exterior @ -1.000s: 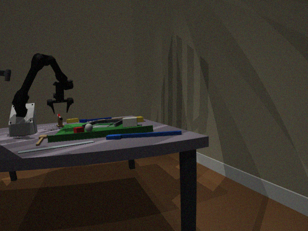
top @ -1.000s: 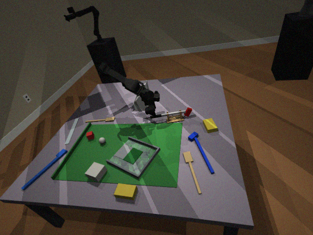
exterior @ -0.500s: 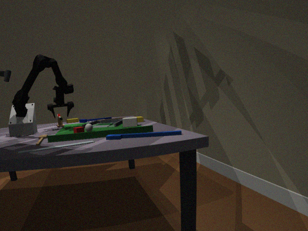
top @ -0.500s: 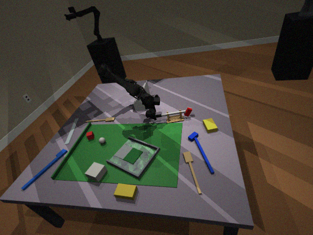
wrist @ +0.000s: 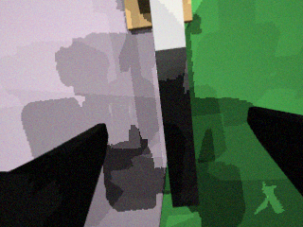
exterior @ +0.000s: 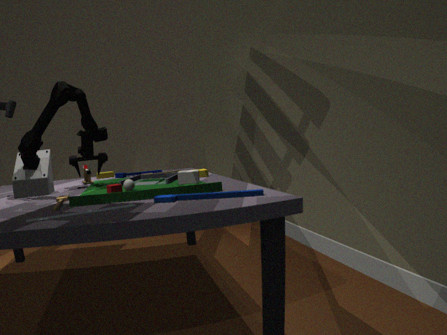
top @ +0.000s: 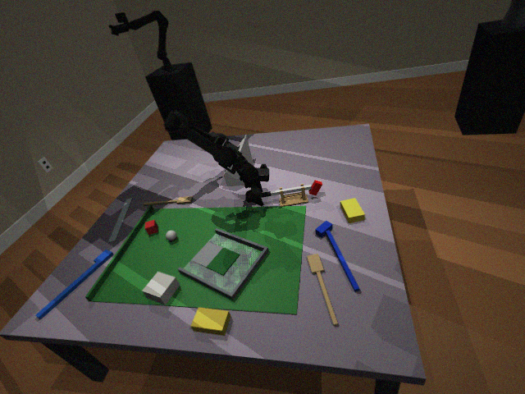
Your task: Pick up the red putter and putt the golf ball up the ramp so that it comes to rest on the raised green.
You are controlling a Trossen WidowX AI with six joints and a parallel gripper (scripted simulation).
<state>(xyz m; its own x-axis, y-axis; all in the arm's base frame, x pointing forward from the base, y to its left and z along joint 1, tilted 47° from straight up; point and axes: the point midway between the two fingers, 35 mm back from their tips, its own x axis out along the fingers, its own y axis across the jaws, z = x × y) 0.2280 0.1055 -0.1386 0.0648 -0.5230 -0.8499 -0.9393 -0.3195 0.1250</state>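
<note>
Now: gripper tip 4 cm past the red putter, 11 cm to the right of it and 1 cm below it. Round my gripper tip: blue putter (22 cm ahead, 32 cm to the left, 3 cm below); red cube (19 cm ahead, 45 cm to the right, 2 cm below); white golf ball (23 cm ahead, 33 cm to the right, 2 cm below).
</note>
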